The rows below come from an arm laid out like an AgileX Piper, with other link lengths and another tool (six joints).
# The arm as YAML. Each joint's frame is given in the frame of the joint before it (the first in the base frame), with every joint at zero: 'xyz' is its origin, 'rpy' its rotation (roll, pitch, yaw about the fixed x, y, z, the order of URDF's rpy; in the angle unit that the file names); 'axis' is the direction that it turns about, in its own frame. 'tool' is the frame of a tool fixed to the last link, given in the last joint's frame.
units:
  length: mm
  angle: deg
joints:
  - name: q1
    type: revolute
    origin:
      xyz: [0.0, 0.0, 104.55]
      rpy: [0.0, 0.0, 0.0]
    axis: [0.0, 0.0, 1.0]
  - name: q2
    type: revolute
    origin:
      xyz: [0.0, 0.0, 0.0]
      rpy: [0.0, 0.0, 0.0]
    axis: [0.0, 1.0, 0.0]
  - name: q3
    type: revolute
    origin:
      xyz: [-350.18, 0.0, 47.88]
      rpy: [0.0, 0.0, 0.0]
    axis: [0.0, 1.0, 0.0]
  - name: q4
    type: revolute
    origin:
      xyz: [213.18, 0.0, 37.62]
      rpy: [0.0, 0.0, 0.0]
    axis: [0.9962, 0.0, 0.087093]
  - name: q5
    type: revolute
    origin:
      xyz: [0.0, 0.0, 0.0]
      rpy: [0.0, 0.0, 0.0]
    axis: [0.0, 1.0, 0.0]
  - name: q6
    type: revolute
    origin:
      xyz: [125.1, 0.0, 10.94]
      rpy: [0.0, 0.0, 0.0]
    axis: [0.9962, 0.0, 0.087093]
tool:
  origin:
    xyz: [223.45, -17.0, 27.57]
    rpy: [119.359, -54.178, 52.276]
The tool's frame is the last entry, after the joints.
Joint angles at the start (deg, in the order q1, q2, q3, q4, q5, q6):
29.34 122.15 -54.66 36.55 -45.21 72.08
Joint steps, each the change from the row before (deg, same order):
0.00 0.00 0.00 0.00 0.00 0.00
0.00 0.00 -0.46 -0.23 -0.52 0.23
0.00 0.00 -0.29 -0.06 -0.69 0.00
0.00 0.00 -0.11 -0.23 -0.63 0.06
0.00 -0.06 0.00 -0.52 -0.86 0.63
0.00 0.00 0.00 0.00 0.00 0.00
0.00 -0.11 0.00 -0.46 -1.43 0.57
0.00 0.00 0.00 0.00 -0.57 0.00
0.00 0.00 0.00 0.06 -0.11 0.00
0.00 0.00 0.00 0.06 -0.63 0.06
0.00 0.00 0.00 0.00 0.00 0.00
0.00 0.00 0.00 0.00 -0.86 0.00
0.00 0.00 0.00 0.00 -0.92 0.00
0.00 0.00 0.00 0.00 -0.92 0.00
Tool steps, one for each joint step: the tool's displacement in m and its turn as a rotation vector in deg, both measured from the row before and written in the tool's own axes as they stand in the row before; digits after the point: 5 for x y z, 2 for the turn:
0.00000 0.00000 0.00000 0.00 0.00 0.00
0.00293 -0.00673 -0.00015 0.89 0.43 -0.13
0.00362 -0.00543 -0.00086 0.70 0.58 -0.24
0.00241 -0.00424 -0.00069 0.55 0.40 -0.32
0.00237 -0.00582 -0.00105 0.95 0.40 -0.11
0.00000 0.00000 0.00000 0.00 0.00 0.00
0.00501 -0.00849 -0.00239 1.32 0.86 -0.28
0.00237 -0.00237 -0.00098 0.35 0.42 -0.17
0.00061 -0.00025 -0.00027 0.05 0.11 0.02
0.00276 -0.00241 -0.00117 0.40 0.49 -0.08
0.00000 0.00000 0.00000 0.00 0.00 0.00
0.00356 -0.00358 -0.00149 0.53 0.63 -0.25
0.00381 -0.00383 -0.00160 0.57 0.67 -0.27
0.00381 -0.00383 -0.00160 0.57 0.67 -0.27

